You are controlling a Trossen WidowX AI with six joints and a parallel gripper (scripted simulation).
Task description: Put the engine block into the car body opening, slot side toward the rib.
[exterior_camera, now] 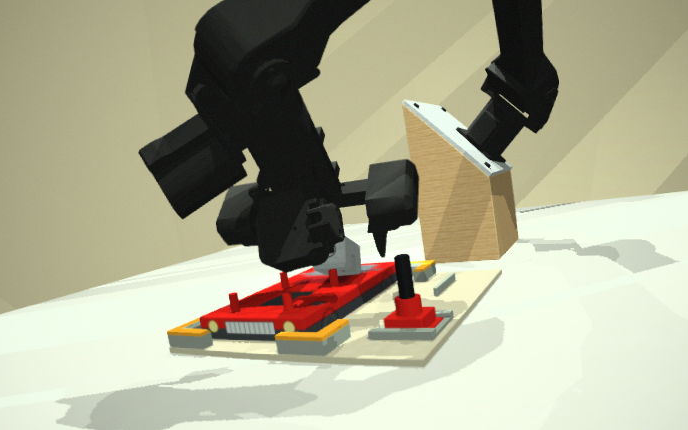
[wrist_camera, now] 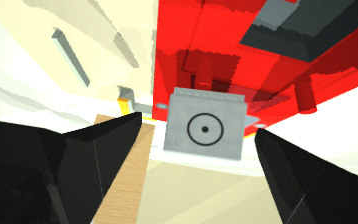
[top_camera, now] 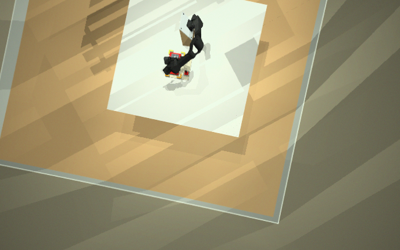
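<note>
The grey engine block lies 2 cm ahead of my gripper tip and 1 cm to the left of it.
</note>
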